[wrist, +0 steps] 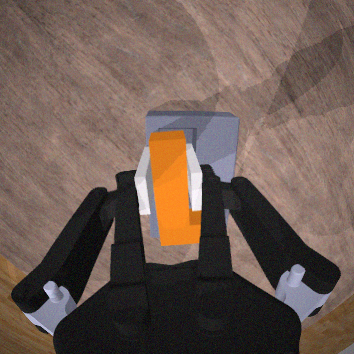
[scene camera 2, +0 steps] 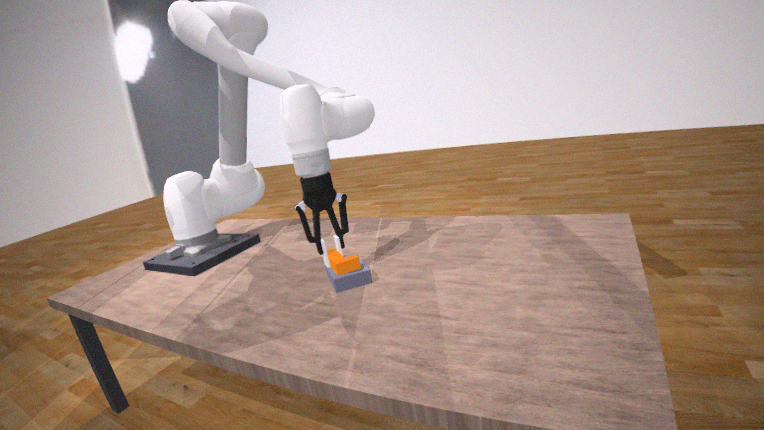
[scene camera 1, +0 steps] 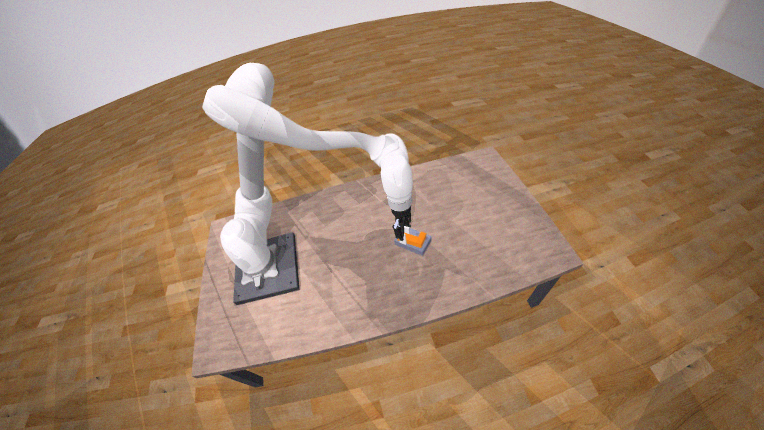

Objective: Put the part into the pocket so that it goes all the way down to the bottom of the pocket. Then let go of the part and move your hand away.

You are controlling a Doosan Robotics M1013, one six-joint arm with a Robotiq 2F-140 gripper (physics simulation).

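Places are measured from the arm's base along level axes (x ahead, y left, z up), in millimetres.
Where they show: gripper, fingertip midpoint: (wrist: 168, 159) (scene camera 1: 404, 239); arm's base, origin of the base link: (scene camera 2: 199, 246) (scene camera 1: 260, 265).
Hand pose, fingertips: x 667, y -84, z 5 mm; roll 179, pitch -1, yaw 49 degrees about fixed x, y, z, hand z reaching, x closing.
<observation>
Each offset is from my fingertips to the top centre of the thing. "*": to the spot under its first point. Level surfaces: height alone.
The orange L-shaped part @(30 mm ahead, 6 mm right, 31 mm up) (scene camera 1: 415, 239) (scene camera 2: 347, 264) (wrist: 170, 200) is between the white finger pads of my gripper (scene camera 1: 402, 235) (scene camera 2: 331, 249) (wrist: 168, 159), which is shut on it. The blue-grey block @(35 mm ahead, 3 mm right, 1 mm up) (scene camera 1: 411, 249) (scene camera 2: 353, 280) (wrist: 217, 132) with the pocket @(* 8 mm ahead, 28 mm left, 30 mm down) (wrist: 191, 137) lies on the table below the part. The part stands well proud of the block's rim in the scene camera 2 view. In the wrist view a strip of the pocket shows past the part's far end. The part's underside and the pocket's bottom are hidden, so I cannot tell how deep it sits.
The block rests on the brown table @(36 mm down) (scene camera 1: 507, 240) (scene camera 2: 481, 320) (wrist: 60, 75). The arm's dark base plate (scene camera 1: 288, 267) (scene camera 2: 224, 255) stands at the table's left end. Shadows of the arm fall across the table around the block.
</observation>
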